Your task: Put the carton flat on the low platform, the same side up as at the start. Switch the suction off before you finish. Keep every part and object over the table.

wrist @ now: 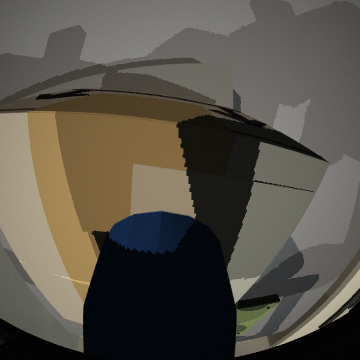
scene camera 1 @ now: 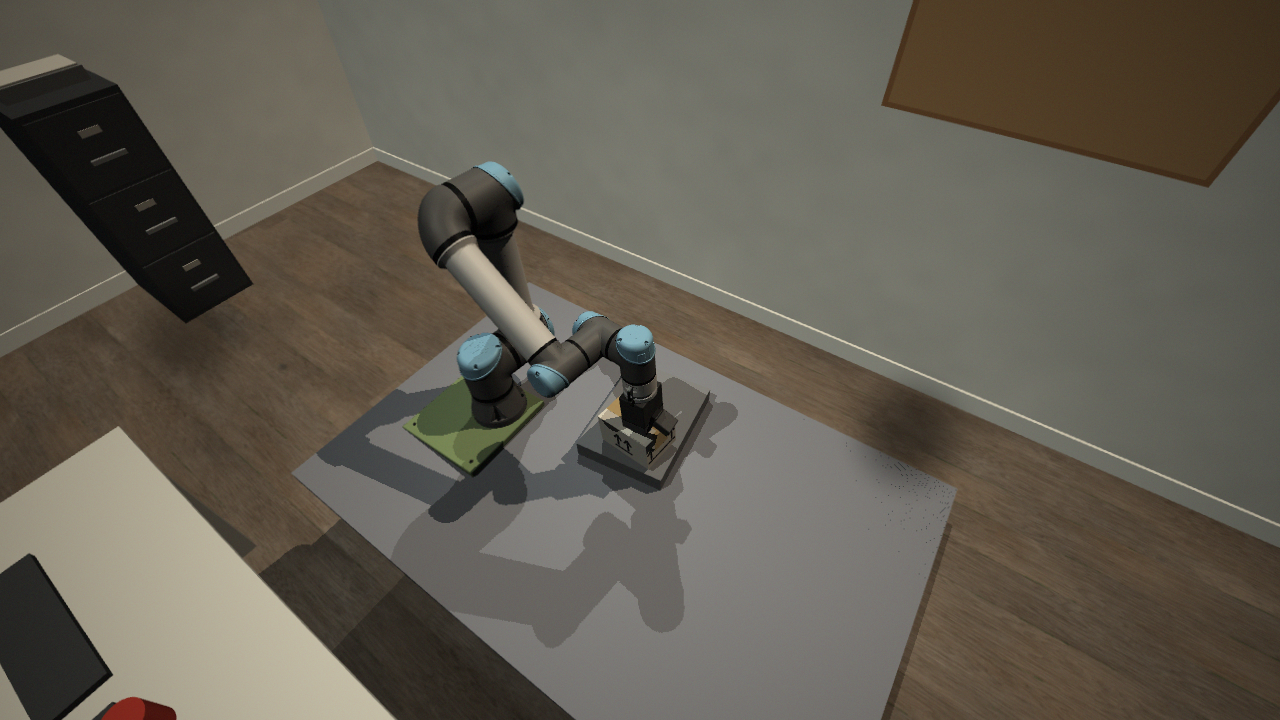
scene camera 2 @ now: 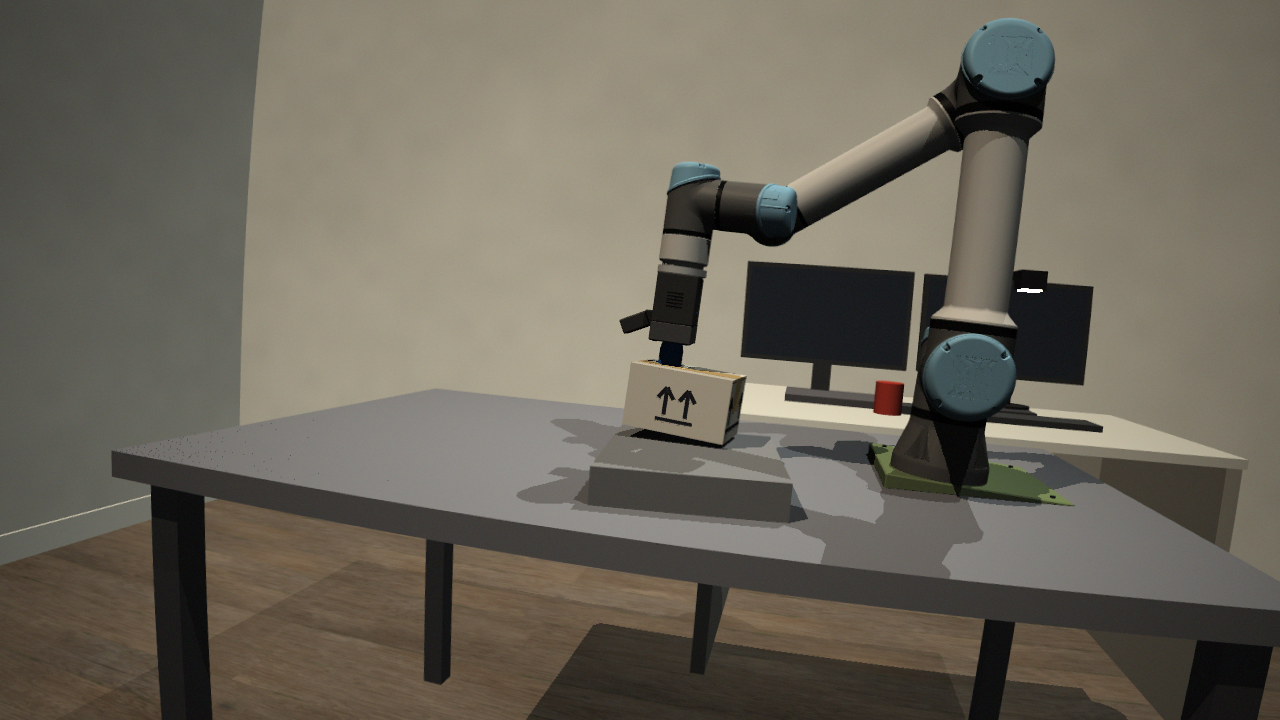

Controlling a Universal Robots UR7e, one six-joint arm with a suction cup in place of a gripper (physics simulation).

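Where they show: hand at its tool point: [wrist: 163,227]; arm's base at its link origin: [scene camera 1: 500,406] [scene camera 2: 938,472].
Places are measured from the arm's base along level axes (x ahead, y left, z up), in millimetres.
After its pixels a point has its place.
The carton [scene camera 1: 626,445] {y 25, x 405, z 89 mm} [scene camera 2: 646,404] {y 127, x 455, z 85 mm} [wrist: 95,170] is white and tan, with two arrows on one side pointing up. My suction gripper [scene camera 1: 640,413] {y 61, x 435, z 128 mm} [scene camera 2: 670,354] [wrist: 160,232] has its dark blue cup on the carton's top face and is shut on the carton. The carton is over the low grey platform [scene camera 1: 691,404] {y 256, x 466, z 32 mm} [scene camera 2: 689,495] {y 322, x 366, z 8 mm}. In scene camera 2 it leans slightly, its right lower end lower than its left, with a dark strip under its lower edge. Whether its lowest edge touches the platform cannot be told. The carton hides part of the platform's top.
The arm's base stands on a green plate [scene camera 1: 438,434] {y -156, x -86, z -5 mm} [scene camera 2: 1020,489] {y 38, x -120, z -8 mm} [wrist: 252,316] {y -154, x 2, z 0 mm} beside the platform on the grey table [scene camera 1: 760,537] {y 25, x 773, z -15 mm} [scene camera 2: 358,456] {y 240, x 850, z -15 mm}. A white desk [scene camera 1: 179,573] with two monitors [scene camera 2: 827,313] [scene camera 2: 1060,331] and a red cup [scene camera 2: 887,397] stands beyond the table.
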